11 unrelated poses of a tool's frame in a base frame.
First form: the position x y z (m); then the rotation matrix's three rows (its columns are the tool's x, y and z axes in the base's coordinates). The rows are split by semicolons.
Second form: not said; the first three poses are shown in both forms.
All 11 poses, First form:
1: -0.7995, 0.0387, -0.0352; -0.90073, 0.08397, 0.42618; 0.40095, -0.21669, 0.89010; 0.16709, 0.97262, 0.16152
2: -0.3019, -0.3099, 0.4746; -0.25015, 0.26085, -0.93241; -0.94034, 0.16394, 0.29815; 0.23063, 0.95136, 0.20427
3: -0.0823, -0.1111, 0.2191; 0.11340, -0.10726, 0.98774; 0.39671, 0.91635, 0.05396; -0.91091, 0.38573, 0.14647
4: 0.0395, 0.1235, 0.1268; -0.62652, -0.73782, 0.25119; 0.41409, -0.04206, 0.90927; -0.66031, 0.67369, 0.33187
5: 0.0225, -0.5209, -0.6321; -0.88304, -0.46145, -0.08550; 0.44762, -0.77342, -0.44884; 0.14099, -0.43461, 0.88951
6: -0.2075, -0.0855, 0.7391; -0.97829, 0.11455, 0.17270; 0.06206, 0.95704, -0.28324; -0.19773, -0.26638, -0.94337
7: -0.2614, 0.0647, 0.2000; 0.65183, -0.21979, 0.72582; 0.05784, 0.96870, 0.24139; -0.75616, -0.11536, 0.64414
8: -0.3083, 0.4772, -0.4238; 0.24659, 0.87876, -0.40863; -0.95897, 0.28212, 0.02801; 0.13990, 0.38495, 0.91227
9: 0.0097, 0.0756, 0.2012; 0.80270, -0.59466, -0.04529; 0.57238, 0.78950, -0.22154; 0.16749, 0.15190, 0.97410
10: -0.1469, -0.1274, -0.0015; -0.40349, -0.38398, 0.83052; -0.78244, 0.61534, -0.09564; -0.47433, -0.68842, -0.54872
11: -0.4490, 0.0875, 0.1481; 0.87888, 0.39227, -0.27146; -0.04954, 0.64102, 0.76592; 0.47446, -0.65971, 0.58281
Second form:
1: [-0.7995, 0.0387, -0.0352, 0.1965, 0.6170, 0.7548, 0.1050]
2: [-0.3019, -0.3099, 0.4746, 0.3089, -0.5500, -0.5680, 0.5287]
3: [-0.0823, -0.1111, 0.2191, 0.1124, 0.6435, 0.1708, 0.7376]
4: [0.0395, 0.1235, 0.1268, -0.1446, 0.5596, 0.7072, 0.4072]
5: [0.0225, -0.5209, -0.6321, 0.0147, -0.2346, 0.9415, 0.2414]
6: [-0.2075, -0.0855, 0.7391, 0.0448, 0.9847, -0.1395, 0.0940]
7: [-0.2614, 0.0647, 0.2000, -0.0987, 0.4101, 0.0768, 0.9034]
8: [-0.3083, 0.4772, -0.4238, 0.1142, -0.1755, -0.5881, 0.7812]
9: [0.0097, 0.0756, 0.2012, 0.0989, -0.0563, 0.3090, 0.9442]
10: [-0.1469, -0.1274, -0.0015, -0.3640, 0.8012, -0.2447, 0.4072]
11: [-0.4490, 0.0875, 0.1481, -0.4047, -0.2117, -0.1254, 0.8807]
